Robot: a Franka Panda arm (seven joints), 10 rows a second.
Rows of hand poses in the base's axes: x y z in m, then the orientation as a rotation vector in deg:
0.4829, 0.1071, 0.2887, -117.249, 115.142, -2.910
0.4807, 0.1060, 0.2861, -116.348, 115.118, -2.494
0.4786, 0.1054, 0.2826, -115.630, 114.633, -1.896
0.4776, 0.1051, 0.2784, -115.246, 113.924, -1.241
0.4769, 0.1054, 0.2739, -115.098, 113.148, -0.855
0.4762, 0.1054, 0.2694, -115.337, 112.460, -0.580
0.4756, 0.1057, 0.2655, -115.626, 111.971, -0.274
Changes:
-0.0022, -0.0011, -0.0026, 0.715, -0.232, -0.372
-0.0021, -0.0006, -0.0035, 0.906, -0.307, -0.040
-0.0010, -0.0003, -0.0042, 0.848, -0.246, 0.237
-0.0007, 0.0003, -0.0045, 0.613, -0.304, 0.357
-0.0007, 0.0000, -0.0045, 0.301, -0.135, 0.488
-0.0006, 0.0003, -0.0039, 0.198, 0.013, 0.418

